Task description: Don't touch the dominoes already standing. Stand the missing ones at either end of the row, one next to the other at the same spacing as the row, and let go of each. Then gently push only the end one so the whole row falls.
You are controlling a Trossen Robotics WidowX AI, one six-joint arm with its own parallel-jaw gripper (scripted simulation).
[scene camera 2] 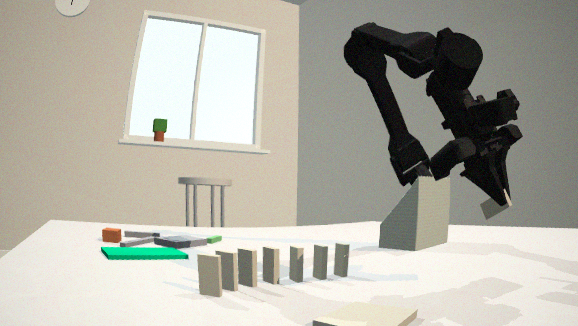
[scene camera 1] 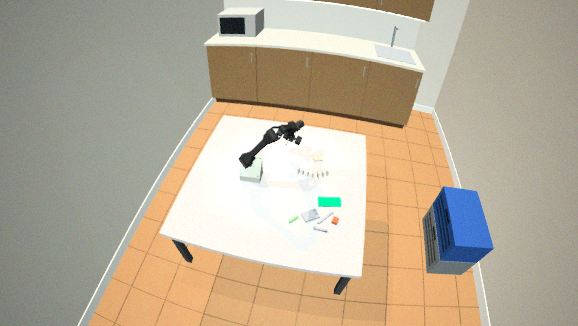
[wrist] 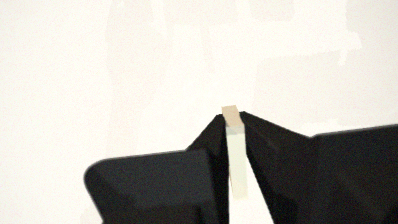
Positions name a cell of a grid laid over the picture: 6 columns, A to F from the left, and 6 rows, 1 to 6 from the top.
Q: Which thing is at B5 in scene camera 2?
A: A green slab.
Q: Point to a domino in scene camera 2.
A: At C5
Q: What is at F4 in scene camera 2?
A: My gripper.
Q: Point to a domino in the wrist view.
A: D4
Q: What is my gripper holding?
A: A domino.
